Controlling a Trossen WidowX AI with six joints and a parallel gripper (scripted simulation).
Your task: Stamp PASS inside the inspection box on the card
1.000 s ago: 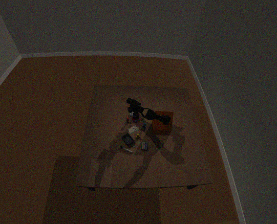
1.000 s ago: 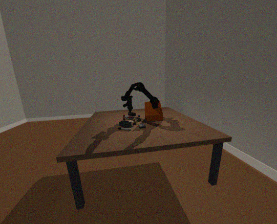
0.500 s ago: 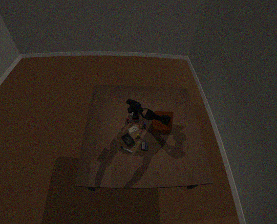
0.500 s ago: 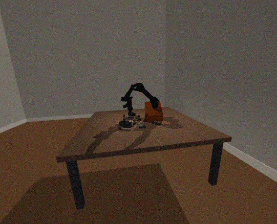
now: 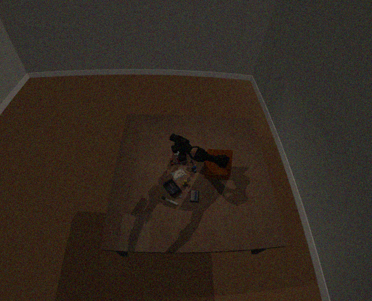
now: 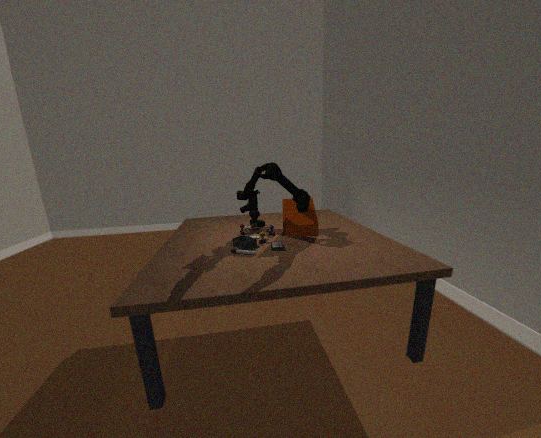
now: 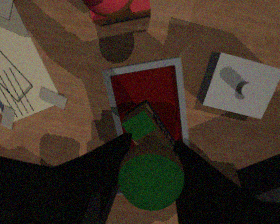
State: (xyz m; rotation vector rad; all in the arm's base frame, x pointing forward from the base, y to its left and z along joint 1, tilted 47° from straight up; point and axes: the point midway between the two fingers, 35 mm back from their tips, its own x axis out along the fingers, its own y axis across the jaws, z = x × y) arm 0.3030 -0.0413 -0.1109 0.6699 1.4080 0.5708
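Right now the red ink pad is 5 cm below my gripper tip. The rest, counted from my gripper tip: small grey bolt 9 cm behind, 5 cm below, 1 cm to the left; green-knobbed stamp right at my gripper tip; red-knobbed stamp 8 cm ahead, 3 cm to the left, 3 cm below.
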